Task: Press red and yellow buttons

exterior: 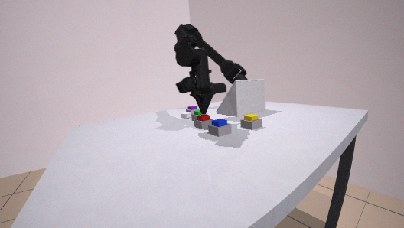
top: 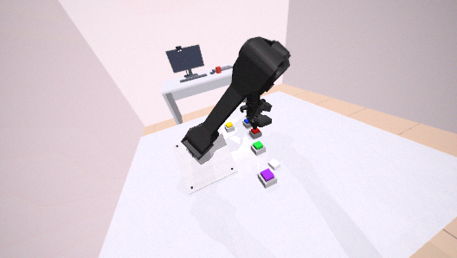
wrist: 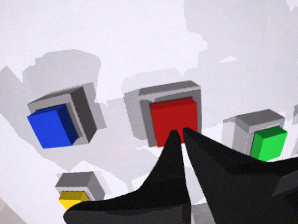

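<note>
Right now my gripper tip is 20 mm above the red button. The rest, counted from my gripper tip: blue button: 20 mm ahead, 100 mm to the left, 10 mm below; yellow button: 90 mm behind, 130 mm to the left, 10 mm below; green button: 50 mm behind, 90 mm to the right, 10 mm below.
</note>
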